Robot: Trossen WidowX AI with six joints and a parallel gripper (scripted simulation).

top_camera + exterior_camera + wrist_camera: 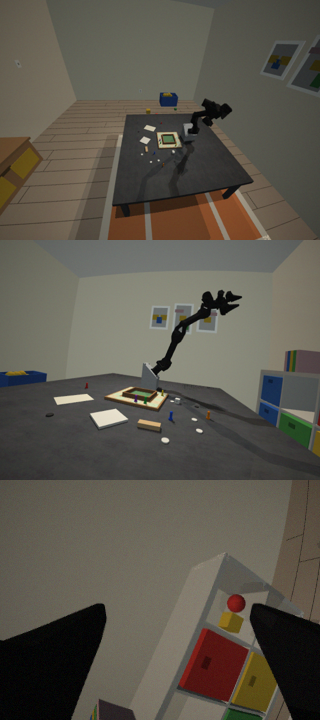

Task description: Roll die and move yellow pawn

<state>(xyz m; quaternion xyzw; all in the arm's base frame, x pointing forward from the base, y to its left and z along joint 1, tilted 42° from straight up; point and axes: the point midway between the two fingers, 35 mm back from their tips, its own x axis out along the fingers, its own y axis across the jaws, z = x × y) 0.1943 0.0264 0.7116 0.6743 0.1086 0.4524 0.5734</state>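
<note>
My gripper tip is now 70 mm short of the white die, 320 mm to the left of it and 630 mm above it. Round my gripper tip: blue pawn: 280 mm ahead, 340 mm to the right, 630 mm below; yellow pawn: 10 mm ahead, 410 mm to the right, 620 mm below; orange pawn: 220 mm ahead, 180 mm to the right, 630 mm below.
</note>
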